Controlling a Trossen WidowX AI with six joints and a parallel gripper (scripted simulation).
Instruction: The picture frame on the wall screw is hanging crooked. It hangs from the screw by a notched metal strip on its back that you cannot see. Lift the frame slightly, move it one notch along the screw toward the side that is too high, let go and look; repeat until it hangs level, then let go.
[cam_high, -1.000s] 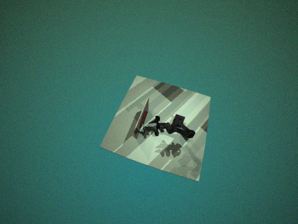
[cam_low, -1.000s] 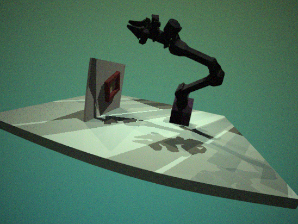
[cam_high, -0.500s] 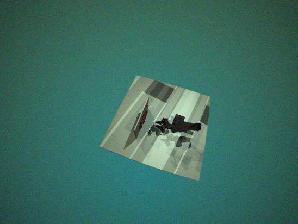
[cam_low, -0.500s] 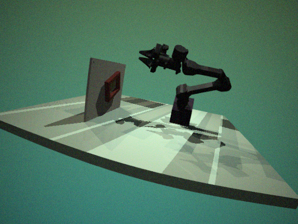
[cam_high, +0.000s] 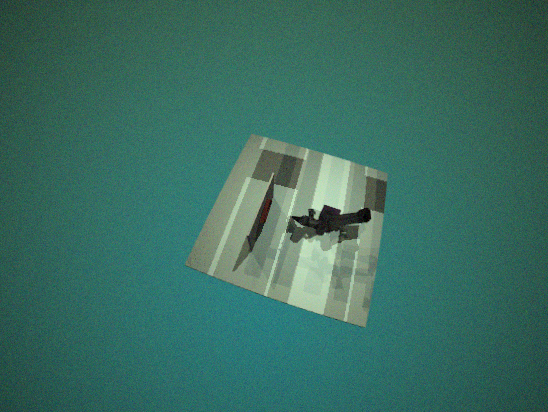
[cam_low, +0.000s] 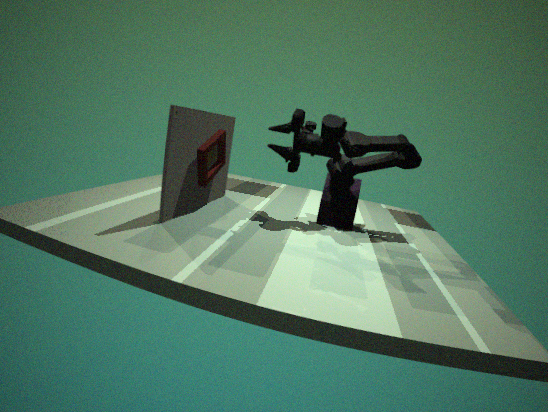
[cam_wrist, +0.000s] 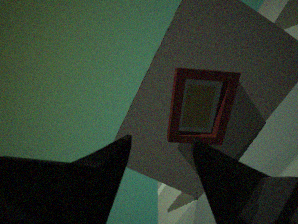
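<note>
The red picture frame is 18 cm ahead of my gripper tip, 9 cm below it and 5 cm to the right of it. The rest, counted from my gripper tip: grey wall panel 20 cm ahead, 11 cm below, 4 cm to the right.
</note>
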